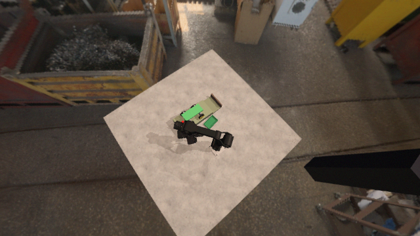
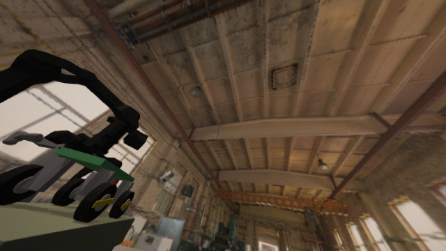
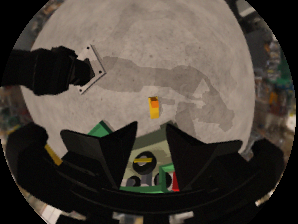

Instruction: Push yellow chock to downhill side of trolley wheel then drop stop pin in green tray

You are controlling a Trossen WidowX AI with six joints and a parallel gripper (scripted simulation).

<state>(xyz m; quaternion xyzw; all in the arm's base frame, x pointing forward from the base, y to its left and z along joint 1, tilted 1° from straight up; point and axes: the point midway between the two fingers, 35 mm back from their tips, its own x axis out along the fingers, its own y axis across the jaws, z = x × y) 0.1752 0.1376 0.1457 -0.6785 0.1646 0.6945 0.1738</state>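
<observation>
The yellow chock lies 1 cm ahead of my gripper tip, 1 cm to the left of it and 11 cm below it. Also, from my gripper tip: ramp: 15 cm ahead, 11 cm to the right, 8 cm below; trolley: 15 cm ahead, 10 cm to the right, 1 cm below; red-headed stop pin: 12 cm ahead, 1 cm to the left, 1 cm above.
</observation>
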